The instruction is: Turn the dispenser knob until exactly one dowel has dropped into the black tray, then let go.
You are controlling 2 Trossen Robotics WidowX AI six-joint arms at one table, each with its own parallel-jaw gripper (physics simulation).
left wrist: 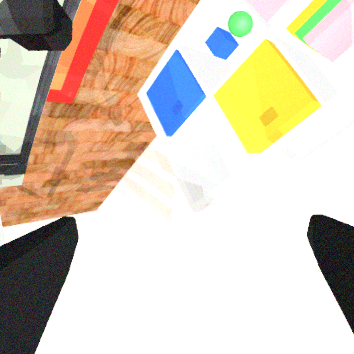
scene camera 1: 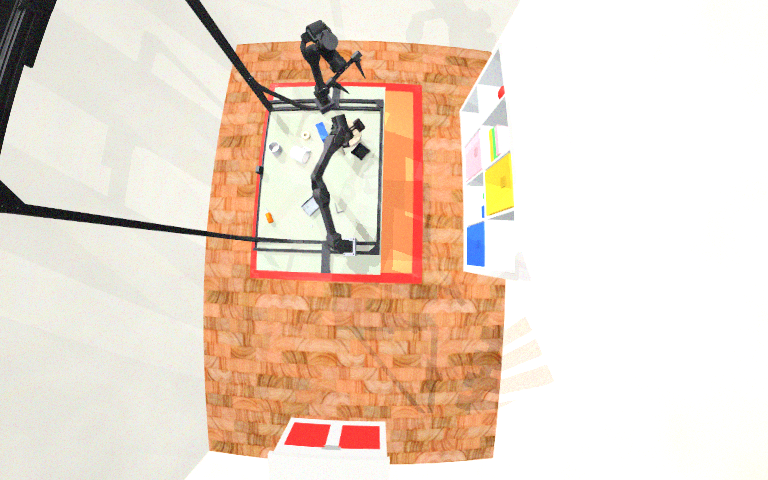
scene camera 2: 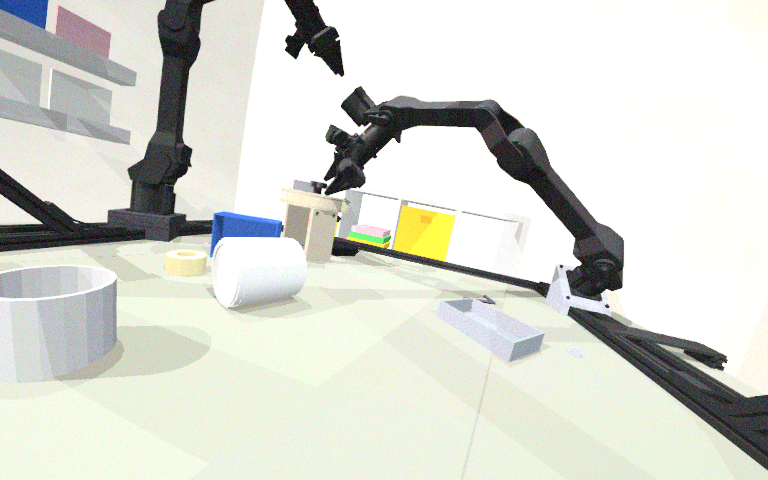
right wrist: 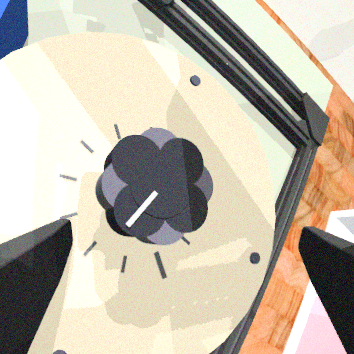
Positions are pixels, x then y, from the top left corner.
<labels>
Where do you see a lobed knob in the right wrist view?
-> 154,187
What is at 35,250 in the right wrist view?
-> My right gripper.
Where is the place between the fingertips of my left gripper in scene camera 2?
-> At 340,75
</labels>
